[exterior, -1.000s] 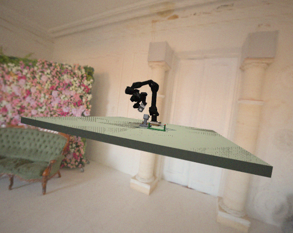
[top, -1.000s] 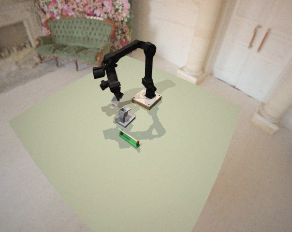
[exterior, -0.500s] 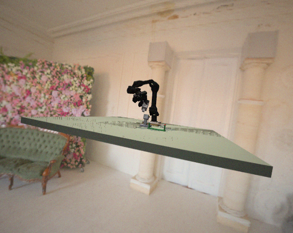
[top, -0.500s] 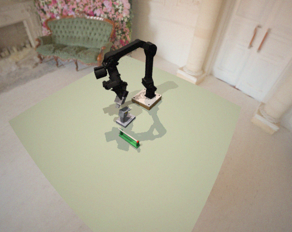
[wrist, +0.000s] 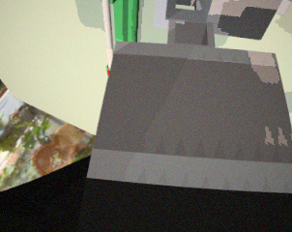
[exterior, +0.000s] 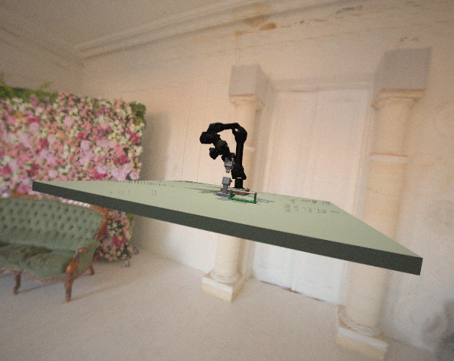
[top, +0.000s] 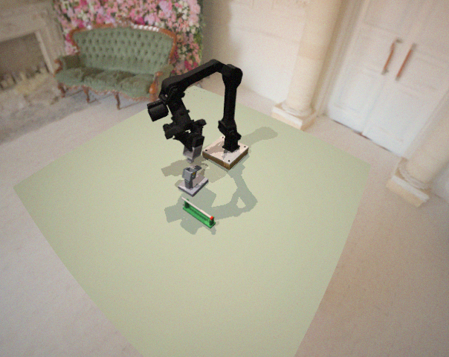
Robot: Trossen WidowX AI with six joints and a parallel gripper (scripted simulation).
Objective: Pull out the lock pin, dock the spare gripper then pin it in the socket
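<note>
Right now my gripper tip is 11 cm short of the green rack, 12 cm to the right of it and 17 cm above it. Also, from my gripper tip: grey mount: 2 cm ahead, 14 cm below; spare gripper: 1 cm to the right, 1 cm below.
</note>
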